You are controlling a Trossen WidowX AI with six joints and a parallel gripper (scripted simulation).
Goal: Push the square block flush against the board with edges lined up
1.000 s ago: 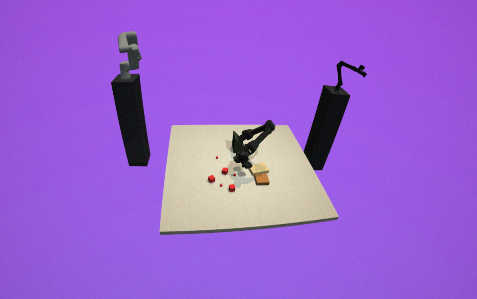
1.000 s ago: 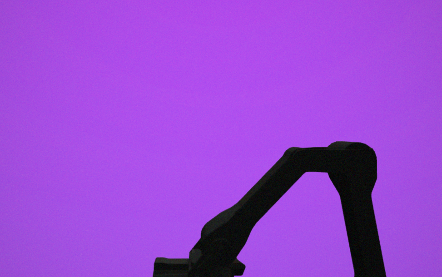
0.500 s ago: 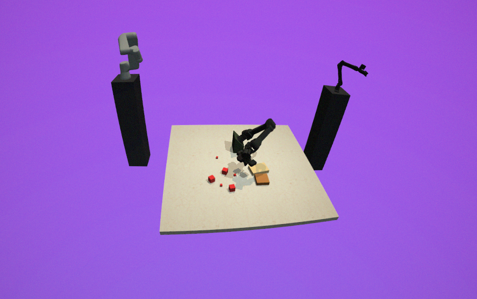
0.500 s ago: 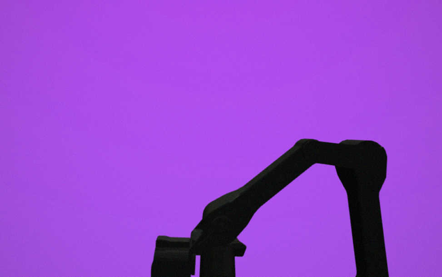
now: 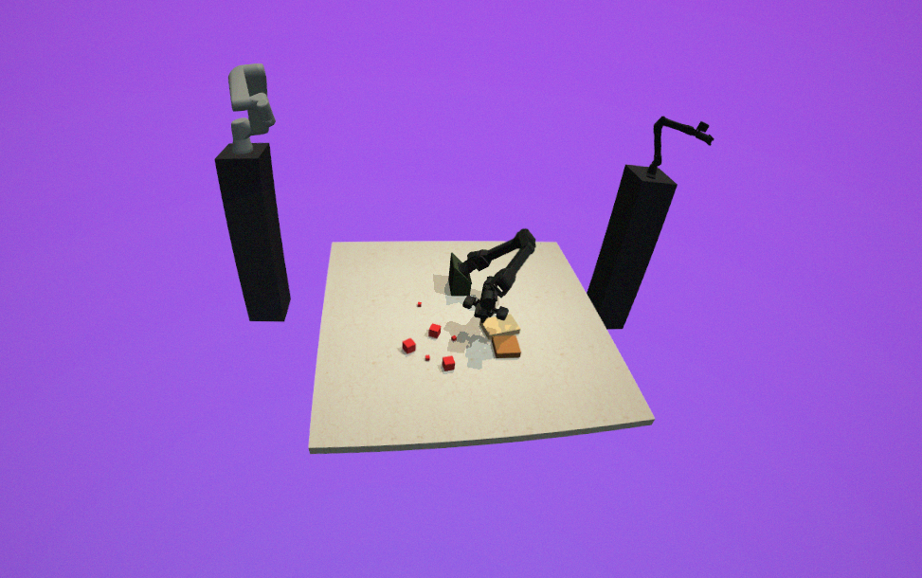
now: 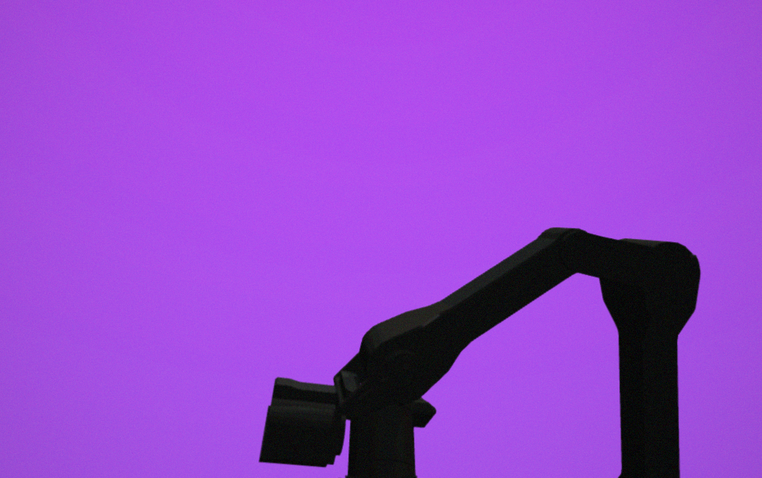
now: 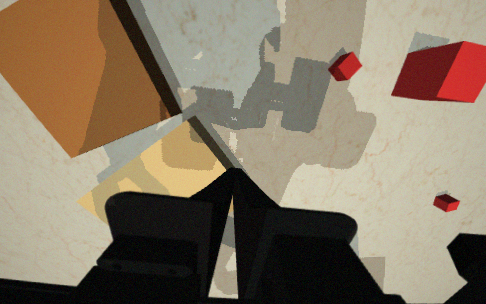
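Now: gripper tip 20 mm past the pale tan board, 90 mm to the right of it and 40 mm above it. From my gripper tip the other things lie so: orange piece: 100 mm ahead, 90 mm to the left, 40 mm below.
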